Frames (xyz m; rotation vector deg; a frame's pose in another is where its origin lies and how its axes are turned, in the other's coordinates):
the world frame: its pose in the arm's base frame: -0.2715 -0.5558 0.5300 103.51 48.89 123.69
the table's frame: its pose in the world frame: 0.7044 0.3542 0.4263 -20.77 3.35 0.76
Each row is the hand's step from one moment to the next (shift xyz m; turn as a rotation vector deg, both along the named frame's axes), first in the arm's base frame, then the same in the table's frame.
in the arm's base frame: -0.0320 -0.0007 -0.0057 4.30 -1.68 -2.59
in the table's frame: 0.0042 0.0024 -0.0322 -4.19 -0.30 3.22
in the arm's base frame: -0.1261 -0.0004 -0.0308 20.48 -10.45 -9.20
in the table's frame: 0.0107 0.0036 -0.1293 -18.54 2.15 16.28
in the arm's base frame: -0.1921 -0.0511 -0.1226 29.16 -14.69 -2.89
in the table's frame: -0.0707 0.0151 -0.2221 -17.84 7.57 26.44
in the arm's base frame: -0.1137 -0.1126 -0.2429 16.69 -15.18 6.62
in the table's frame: -0.2225 0.0032 -0.1873 -6.58 14.07 17.65
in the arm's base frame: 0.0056 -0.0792 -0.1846 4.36 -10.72 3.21
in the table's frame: -0.1926 -0.0158 -0.0551 -3.72 10.29 4.96
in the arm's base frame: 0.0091 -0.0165 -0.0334 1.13 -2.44 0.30
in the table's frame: -0.0382 -0.0021 -0.0023 -1.24 2.12 1.12
